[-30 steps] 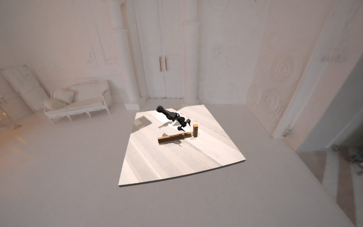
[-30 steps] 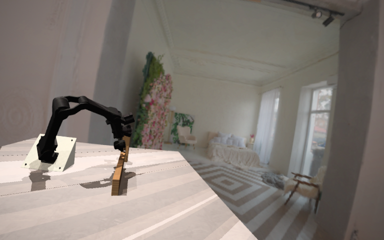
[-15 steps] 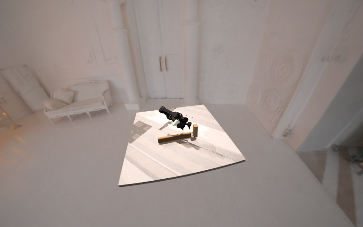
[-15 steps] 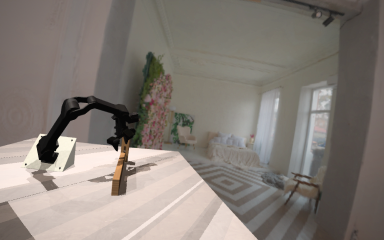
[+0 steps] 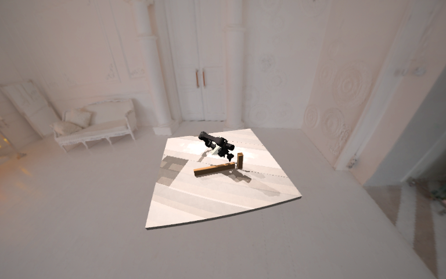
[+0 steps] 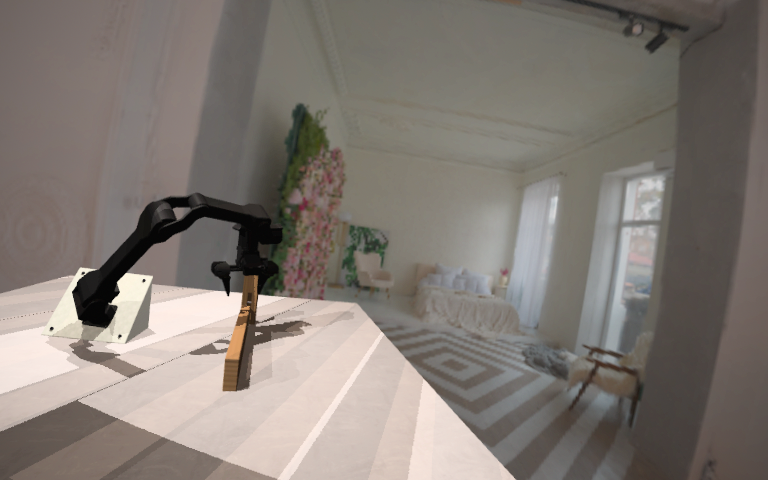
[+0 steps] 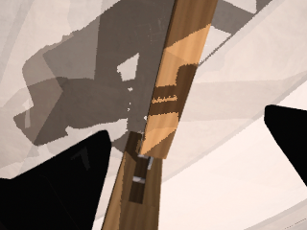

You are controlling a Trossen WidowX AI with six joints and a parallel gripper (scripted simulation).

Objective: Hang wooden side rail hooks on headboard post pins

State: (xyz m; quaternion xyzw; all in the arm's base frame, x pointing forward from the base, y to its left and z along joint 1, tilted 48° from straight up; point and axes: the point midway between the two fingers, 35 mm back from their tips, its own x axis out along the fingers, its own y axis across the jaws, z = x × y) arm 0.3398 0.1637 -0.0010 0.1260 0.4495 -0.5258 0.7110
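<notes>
Right now my gripper tip is 13 cm to the right of the wooden headboard post and 4 cm above it.
</notes>
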